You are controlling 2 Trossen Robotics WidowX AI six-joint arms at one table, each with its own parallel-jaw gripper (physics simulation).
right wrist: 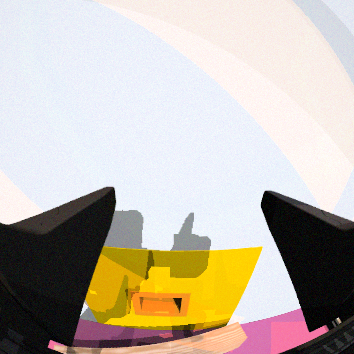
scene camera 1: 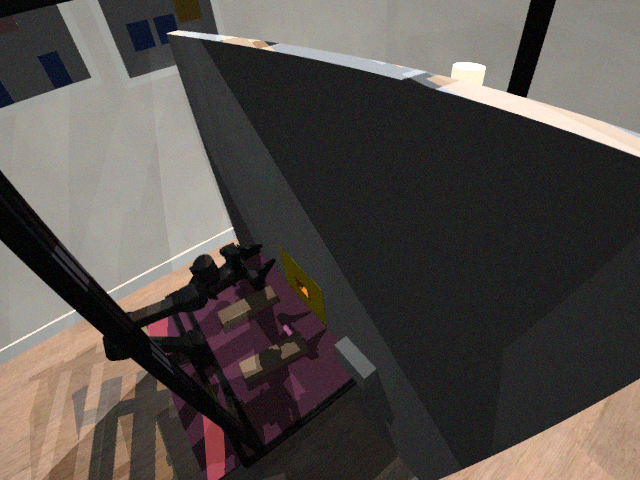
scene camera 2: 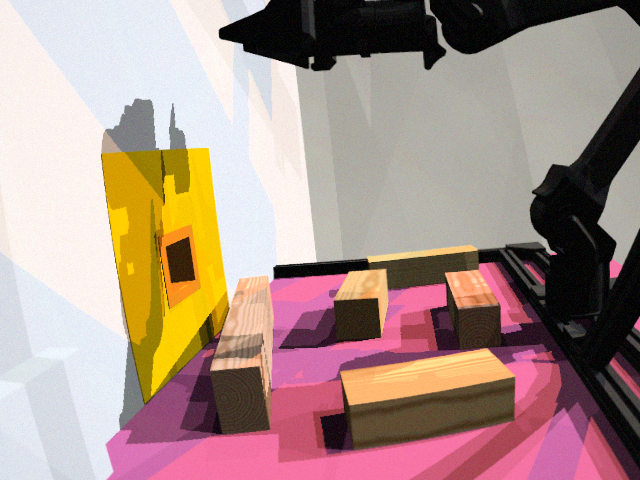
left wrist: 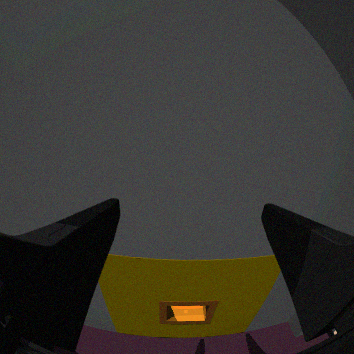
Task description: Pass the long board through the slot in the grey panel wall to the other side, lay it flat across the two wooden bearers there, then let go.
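Places are measured from the left arm's base along level axes (x ahead, y left, z up), in millimetres.
Pixels of known places: left gripper, fingertip midpoint: (scene camera 1: 268,252) (left wrist: 194,210); right gripper, fingertip midpoint: (right wrist: 191,197) (scene camera 2: 232,41); left arm's base, link origin: (scene camera 1: 204,360); right arm's base, link origin: (scene camera 2: 579,309).
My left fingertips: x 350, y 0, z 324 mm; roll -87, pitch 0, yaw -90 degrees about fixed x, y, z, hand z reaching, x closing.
Note:
For each thing: its top centre in the pictures, then the offset to it from my left fingertips. "pt": a spot on its surface instead. Level surfaces: height alone.
- orange-framed slot, surface spot: (scene camera 2: 183,296) pt dx +134, dy -28, dz -270 mm
- long board, top centre: (scene camera 2: 246,310) dx +208, dy -36, dz -287 mm
- pink mat, surface height: dz -344 mm
- wooden piece, top centre: (scene camera 2: 422,253) dx +393, dy +264, dz -300 mm
- grey block, surface spot: (scene camera 1: 354,356) pt dx +56, dy -342, dz -244 mm
The grey panel wall (scene camera 1: 413,206) (left wrist: 175,125) carries a yellow plate (scene camera 1: 315,302) (scene camera 2: 211,206) (left wrist: 140,290) (right wrist: 225,280) around an orange-framed slot (scene camera 2: 183,296) (left wrist: 163,312) (right wrist: 136,305). What looks like the long board (scene camera 2: 240,341) (right wrist: 170,346) lies flat on the mat near the wall, on the right arm's side. Two wooden bearers (scene camera 1: 235,312) (scene camera 1: 251,363) lie apart on the left arm's side. My left gripper (scene camera 1: 267,254) (left wrist: 194,210) is open and empty, facing the wall above the slot. My right gripper (scene camera 2: 221,35) (right wrist: 191,197) is open and empty, high above the board.
In scene camera 2, shorter wooden blocks (scene camera 2: 364,310) (scene camera 2: 475,320) (scene camera 2: 429,397) lie on the pink mat (scene camera 2: 305,434), and another wooden piece (scene camera 2: 434,268) lies at the far edge. A grey block (scene camera 1: 354,356) juts from the wall's foot. A black post (scene camera 1: 77,279) crosses scene camera 1.

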